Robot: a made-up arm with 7 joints.
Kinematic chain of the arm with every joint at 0, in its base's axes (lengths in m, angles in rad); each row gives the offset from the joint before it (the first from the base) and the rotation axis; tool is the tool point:
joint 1: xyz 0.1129 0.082 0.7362 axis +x
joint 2: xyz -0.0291 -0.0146 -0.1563 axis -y
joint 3: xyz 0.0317 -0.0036 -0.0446 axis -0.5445 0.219 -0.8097
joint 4: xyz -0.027 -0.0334 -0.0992 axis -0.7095 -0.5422 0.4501
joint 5: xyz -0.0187 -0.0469 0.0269 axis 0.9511 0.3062 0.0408
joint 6: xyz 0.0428 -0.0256 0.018 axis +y
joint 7: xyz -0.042 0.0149 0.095 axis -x
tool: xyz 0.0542 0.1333 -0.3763
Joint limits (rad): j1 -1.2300..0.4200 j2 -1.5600..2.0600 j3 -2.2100..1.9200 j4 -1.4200..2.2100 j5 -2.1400..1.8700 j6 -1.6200..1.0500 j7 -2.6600..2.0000
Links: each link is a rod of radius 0.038 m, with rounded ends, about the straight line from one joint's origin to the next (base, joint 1, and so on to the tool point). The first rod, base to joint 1, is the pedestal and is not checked.
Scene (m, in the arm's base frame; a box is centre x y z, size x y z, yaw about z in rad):
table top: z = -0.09
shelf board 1: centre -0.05 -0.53 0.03 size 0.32 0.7 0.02 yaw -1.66
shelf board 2: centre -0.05 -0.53 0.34 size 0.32 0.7 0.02 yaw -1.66
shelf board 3: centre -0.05 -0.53 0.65 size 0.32 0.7 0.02 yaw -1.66
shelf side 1: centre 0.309 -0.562 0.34 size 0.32 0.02 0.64 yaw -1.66
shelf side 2: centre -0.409 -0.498 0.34 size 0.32 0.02 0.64 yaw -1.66
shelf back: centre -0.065 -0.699 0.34 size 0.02 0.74 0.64 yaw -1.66
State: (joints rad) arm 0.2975 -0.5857 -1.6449 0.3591 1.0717 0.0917 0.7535
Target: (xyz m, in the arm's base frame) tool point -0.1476 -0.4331 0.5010
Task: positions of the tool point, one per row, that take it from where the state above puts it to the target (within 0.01 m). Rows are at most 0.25 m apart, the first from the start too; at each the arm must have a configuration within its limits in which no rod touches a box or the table.
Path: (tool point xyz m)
1: -0.2155 0.2237 0.4062
2: -0.2491 0.0603 0.4671
3: -0.2465 -0.0675 0.5679
4: -0.2626 -0.0894 0.4702
5: -0.2256 -0.2368 0.4118
6: -0.1476 -0.4331 0.5010

